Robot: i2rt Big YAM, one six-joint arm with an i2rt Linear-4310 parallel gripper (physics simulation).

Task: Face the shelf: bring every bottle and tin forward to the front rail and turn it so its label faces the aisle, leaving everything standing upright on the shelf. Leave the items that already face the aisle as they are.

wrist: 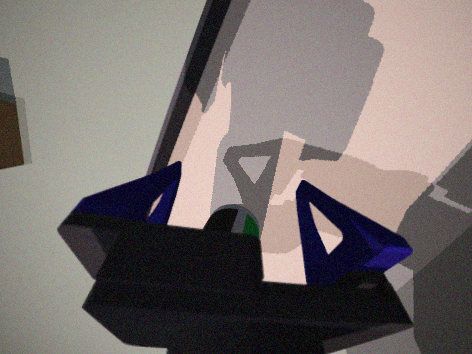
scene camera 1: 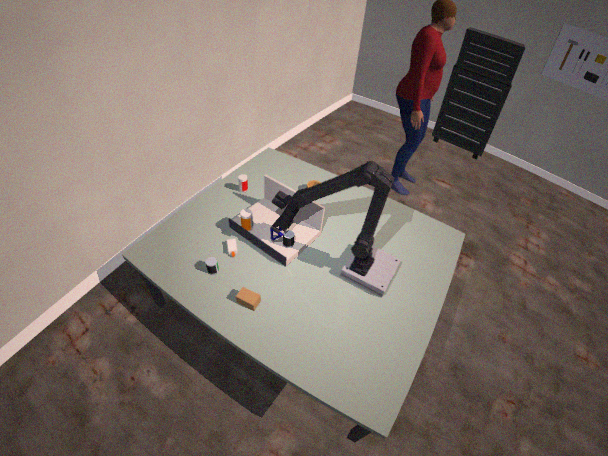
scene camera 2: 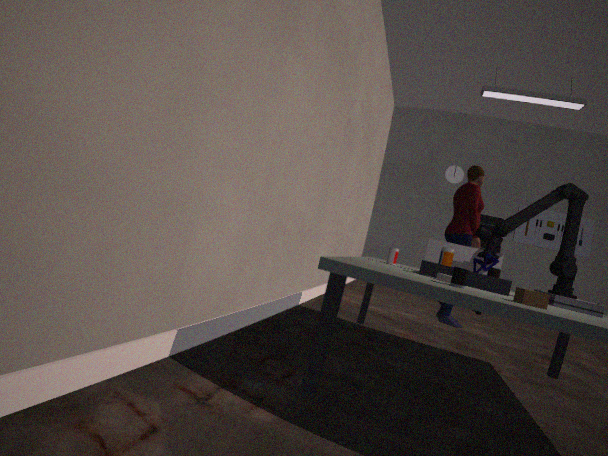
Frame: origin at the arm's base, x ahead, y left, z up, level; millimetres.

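Seen in the pictures: gripper, fingertip midpoint: (wrist: 241, 177) (scene camera 1: 275, 234) (scene camera 2: 479, 272); arm's base, link origin: (scene camera 1: 361, 264) (scene camera 2: 561, 295).
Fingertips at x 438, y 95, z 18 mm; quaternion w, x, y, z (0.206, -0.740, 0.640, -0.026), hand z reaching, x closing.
Pixels of each thing's top centre, then the offset from my fingertips to it. Level surfaces: height alone.
- dark front rail, top centre: (wrist: 194, 43) (scene camera 2: 465, 270) (scene camera 1: 255, 236) dx +77, dy +67, dz -4 mm
- orange bottle with a white cap, top centre: (scene camera 1: 246, 212) (scene camera 2: 448, 248) dx +168, dy +24, dz +76 mm
- table, surface height: dz -71 mm
- red-and-white can, top centre: (scene camera 2: 394, 248) (scene camera 1: 242, 177) dx +425, dy -248, dz +25 mm
- white item with an orange end, top centre: (scene camera 2: 450, 275) (scene camera 1: 232, 246) dx +154, dy +162, dz -43 mm
- brown block, top centre: (scene camera 2: 532, 290) (scene camera 1: 248, 295) dx -102, dy +354, dz -21 mm
- orange object, top centre: (scene camera 1: 314, 185) dx +66, dy -496, dz -21 mm
The pale shelf (scene camera 1: 260, 211) has a dark front rail (scene camera 1: 260, 244) (wrist: 200, 55). An orange bottle with a white cap (scene camera 1: 246, 220) (scene camera 2: 447, 257) stands upright near the rail's far end. A black tin (scene camera 1: 288, 239) (wrist: 223, 220) stands near the other end; a green patch shows on its side in the wrist view, where the gripper body hides much of it. Its full label facing cannot be told. My gripper (scene camera 1: 276, 233) (scene camera 2: 485, 263) (wrist: 241, 177) is open and empty, low over the shelf beside this tin. Both blue fingers point down, apart from the rail.
On the table (scene camera 1: 320, 325) are a red-and-white can (scene camera 1: 243, 183) (scene camera 2: 393, 256), a white item with an orange end (scene camera 1: 231, 246), another black tin (scene camera 1: 212, 266) and a brown block (scene camera 1: 248, 298) (scene camera 2: 531, 297). An orange object (scene camera 1: 313, 184) shows behind the shelf. A person (scene camera 1: 422, 75) stands beyond the table.
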